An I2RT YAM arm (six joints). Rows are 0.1 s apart.
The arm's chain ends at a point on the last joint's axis. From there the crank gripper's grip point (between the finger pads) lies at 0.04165 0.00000 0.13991 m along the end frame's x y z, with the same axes.
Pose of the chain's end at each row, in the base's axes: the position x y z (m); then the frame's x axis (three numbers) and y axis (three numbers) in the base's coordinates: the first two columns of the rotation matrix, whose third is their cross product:
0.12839 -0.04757 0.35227 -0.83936 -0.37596 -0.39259 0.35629 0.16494 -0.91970
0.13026 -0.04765 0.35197 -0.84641 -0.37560 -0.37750 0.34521 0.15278 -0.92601
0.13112 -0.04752 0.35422 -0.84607 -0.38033 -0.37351 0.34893 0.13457 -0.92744
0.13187 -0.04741 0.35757 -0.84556 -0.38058 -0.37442 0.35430 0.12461 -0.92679
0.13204 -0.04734 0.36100 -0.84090 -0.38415 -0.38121 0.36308 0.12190 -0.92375
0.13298 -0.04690 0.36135 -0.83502 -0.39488 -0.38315 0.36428 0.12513 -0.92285
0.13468 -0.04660 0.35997 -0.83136 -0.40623 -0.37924 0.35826 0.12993 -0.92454
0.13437 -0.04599 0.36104 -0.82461 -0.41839 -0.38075 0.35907 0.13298 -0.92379
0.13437 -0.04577 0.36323 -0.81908 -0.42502 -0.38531 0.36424 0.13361 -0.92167
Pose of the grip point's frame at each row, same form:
0.15087 -0.19080 0.33529 -0.83936 -0.37596 -0.39259 0.35629 0.16494 -0.91970
0.15174 -0.19119 0.33630 -0.84641 -0.37560 -0.37750 0.34521 0.15278 -0.92601
0.15226 -0.19138 0.34130 -0.84607 -0.38033 -0.37351 0.34893 0.13457 -0.92744
0.15253 -0.19146 0.34610 -0.84556 -0.38058 -0.37442 0.35430 0.12461 -0.92679
0.15317 -0.19138 0.35030 -0.84090 -0.38415 -0.38121 0.36308 0.12190 -0.92375
0.15589 -0.19069 0.35090 -0.83502 -0.39488 -0.38315 0.36428 0.12513 -0.92285
0.15949 -0.19007 0.34942 -0.83136 -0.40623 -0.37924 0.35826 0.12993 -0.92454
0.16118 -0.18912 0.35086 -0.82461 -0.41839 -0.38075 0.35907 0.13298 -0.92379
0.16226 -0.18873 0.35353 -0.81908 -0.42502 -0.38531 0.36424 0.13361 -0.92167

